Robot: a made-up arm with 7 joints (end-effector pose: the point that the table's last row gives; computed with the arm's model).
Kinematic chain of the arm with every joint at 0, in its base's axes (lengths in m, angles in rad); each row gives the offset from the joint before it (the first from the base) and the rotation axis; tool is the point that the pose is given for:
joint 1: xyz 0 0 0.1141 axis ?
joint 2: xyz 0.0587 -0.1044 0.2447 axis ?
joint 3: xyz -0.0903 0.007 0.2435 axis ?
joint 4: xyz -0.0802 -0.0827 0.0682 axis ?
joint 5: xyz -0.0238 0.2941 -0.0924 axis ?
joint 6: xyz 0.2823 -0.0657 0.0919 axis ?
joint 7: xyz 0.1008 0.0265 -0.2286 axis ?
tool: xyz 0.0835 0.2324 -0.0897
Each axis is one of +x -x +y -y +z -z.
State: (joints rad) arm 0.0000 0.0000 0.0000 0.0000 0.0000 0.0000 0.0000
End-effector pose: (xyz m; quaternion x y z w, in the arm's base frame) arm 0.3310 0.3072 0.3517 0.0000 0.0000 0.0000 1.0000
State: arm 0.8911 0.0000 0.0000 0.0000 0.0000 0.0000 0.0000
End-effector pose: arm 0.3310 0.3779 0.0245 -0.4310 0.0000 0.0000 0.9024
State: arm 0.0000 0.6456 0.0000 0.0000 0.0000 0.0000 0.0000
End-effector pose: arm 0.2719 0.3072 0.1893 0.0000 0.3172 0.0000 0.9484
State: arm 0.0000 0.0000 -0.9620 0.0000 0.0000 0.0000 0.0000
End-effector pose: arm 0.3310 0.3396 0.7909 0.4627 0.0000 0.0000 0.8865
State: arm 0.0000 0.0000 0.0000 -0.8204 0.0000 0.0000 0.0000
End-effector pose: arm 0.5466 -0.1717 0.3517 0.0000 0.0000 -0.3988 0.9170
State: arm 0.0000 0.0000 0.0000 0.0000 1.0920 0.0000 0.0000
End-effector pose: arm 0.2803 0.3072 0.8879 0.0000 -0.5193 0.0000 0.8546
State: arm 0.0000 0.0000 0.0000 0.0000 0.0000 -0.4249 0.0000
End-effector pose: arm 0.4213 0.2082 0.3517 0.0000 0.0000 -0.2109 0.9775
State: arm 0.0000 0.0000 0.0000 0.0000 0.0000 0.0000 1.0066
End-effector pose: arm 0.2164 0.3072 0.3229 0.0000 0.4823 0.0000 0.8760
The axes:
joint 1: -x
joint 2: +y
joint 3: -x
joint 4: +z
joint 5: -y
joint 6: +z
joint 7: +y

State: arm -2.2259 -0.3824 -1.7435 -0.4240 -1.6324 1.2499 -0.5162
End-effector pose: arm -0.3463 -0.6502 -0.4632 -0.4136 0.3997 -0.3060 0.7587
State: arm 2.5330 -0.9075 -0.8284 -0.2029 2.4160 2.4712 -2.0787
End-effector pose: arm -0.2539 0.2204 -0.0689 -0.1159 -0.4140 -0.6827 0.5908
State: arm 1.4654 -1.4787 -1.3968 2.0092 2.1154 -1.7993 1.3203
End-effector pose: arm -0.0831 -0.0695 0.7888 -0.0504 -0.7943 -0.5882 0.1434
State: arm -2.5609 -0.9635 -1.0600 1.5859 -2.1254 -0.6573 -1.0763
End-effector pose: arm 0.1670 0.1544 0.4847 0.4400 -0.5441 -0.4063 0.5875
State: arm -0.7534 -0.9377 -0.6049 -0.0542 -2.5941 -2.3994 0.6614
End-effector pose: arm -0.4802 -0.0143 -0.1280 -0.2937 0.6031 -0.4925 0.5545
